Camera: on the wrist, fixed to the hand. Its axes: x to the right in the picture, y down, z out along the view.
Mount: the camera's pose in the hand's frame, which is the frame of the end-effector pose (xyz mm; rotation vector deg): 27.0 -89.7 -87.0 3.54 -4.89 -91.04
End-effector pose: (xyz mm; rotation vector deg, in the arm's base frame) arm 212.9 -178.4 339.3 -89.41 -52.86 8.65
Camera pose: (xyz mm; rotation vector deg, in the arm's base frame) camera 240.1 -236.1 450.1 -23.56 -109.68 -49.65
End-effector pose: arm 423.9 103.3 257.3 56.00 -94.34 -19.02
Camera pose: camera 540.1 51.7 243.9 124.40 -34.02 -77.36
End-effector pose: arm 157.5 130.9 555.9 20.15 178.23 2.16
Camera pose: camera 110.0 47.5 640.4 -110.00 135.48 -4.77
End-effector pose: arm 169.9 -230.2 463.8 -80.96 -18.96 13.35
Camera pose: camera 223.2 -314.2 544.1 -42.19 -78.25 -56.41
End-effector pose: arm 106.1 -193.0 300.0 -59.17 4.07 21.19
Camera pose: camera 171.2 -300.6 322.9 -42.40 -44.57 -58.81
